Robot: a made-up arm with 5 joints.
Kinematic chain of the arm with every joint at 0, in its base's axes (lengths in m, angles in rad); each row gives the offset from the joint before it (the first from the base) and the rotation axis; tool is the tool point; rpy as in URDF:
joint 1: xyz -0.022 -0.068 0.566 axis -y
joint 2: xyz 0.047 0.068 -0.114 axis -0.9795 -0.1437 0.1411
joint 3: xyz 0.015 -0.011 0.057 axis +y
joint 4: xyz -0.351 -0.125 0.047 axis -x
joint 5: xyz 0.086 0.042 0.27 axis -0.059 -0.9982 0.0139
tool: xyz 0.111 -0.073 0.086 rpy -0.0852 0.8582 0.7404
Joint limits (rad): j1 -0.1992..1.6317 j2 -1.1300..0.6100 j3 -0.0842..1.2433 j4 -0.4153..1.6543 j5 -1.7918..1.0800
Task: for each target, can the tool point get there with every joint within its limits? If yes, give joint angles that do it. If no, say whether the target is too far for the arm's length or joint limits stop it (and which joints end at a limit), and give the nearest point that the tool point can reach.
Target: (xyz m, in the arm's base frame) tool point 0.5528 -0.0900 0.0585
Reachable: no: joint limits stop it (at a limit: joint 1, joint 2, joint 3) | nearest point 0.2959 -0.3605 0.3278 | short by 0.460 m
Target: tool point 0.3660 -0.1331 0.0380
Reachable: no: joint limits stop it (at a limit: joint 1, joint 2, joint 3) | nearest point 0.2324 -0.3757 0.2649 | short by 0.358 m
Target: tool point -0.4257 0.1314 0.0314
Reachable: no: joint limits stop it (at a limit: joint 1, joint 2, joint 3, joint 5) | nearest point -0.3669 0.1052 0.2380 | short by 0.216 m
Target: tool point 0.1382 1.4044 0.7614
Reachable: no: too far | nearest point 0.0750 0.4347 0.6844 | short by 0.975 m
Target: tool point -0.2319 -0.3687 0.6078
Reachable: yes | joints 1.2057 -0.4649 0.0955 -0.0800 -0.1524
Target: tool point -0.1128 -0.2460 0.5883
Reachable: yes | joints 1.0035 -0.9814 0.0572 0.7649 -0.8071
